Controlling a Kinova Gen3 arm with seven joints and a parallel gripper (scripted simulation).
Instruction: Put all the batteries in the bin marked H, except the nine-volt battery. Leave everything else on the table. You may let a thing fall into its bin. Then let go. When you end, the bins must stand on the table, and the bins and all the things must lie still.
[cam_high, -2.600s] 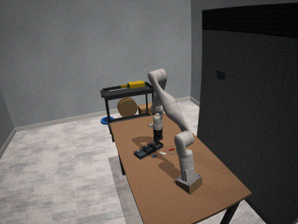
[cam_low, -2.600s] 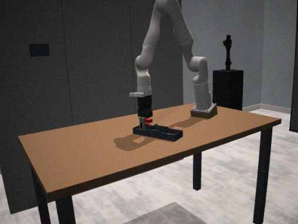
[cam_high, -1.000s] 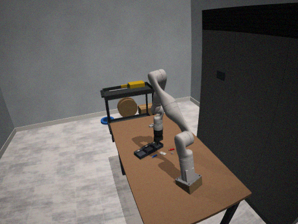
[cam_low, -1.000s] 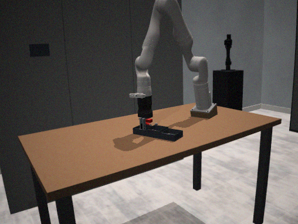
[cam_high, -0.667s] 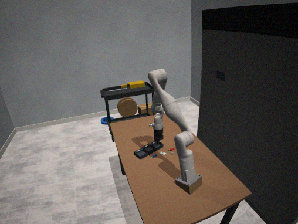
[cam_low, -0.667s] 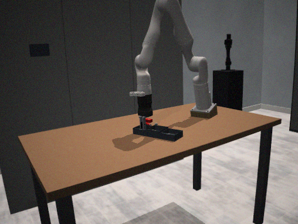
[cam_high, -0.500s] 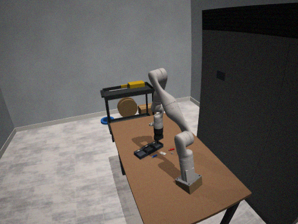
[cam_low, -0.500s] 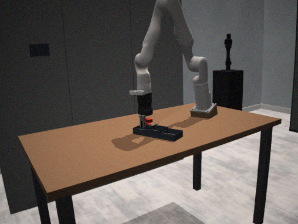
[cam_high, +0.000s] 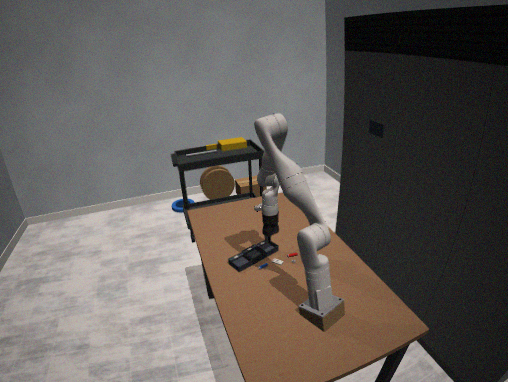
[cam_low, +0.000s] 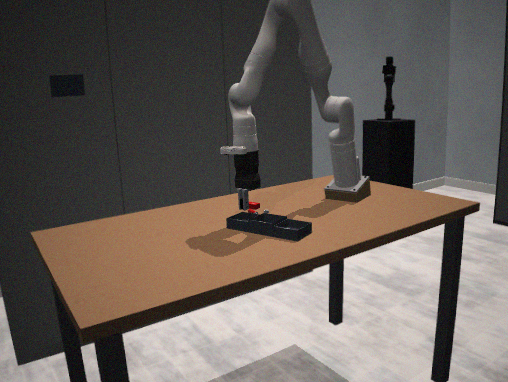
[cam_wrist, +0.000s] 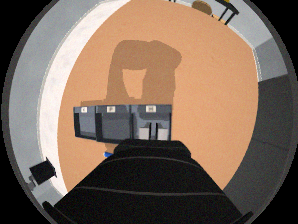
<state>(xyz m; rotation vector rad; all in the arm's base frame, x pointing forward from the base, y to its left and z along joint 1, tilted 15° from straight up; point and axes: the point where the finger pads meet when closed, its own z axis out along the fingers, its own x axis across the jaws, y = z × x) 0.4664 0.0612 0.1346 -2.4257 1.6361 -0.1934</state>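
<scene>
The long bin is 4 cm behind my hand, 8 cm to the left of it and 5 cm below it. Round my hand: blue battery: 12 cm behind, 6 cm to the left, 6 cm below; red piece: 9 cm behind, 10 cm to the right, 6 cm below; white piece: 11 cm behind, 2 cm to the right, 7 cm below.
</scene>
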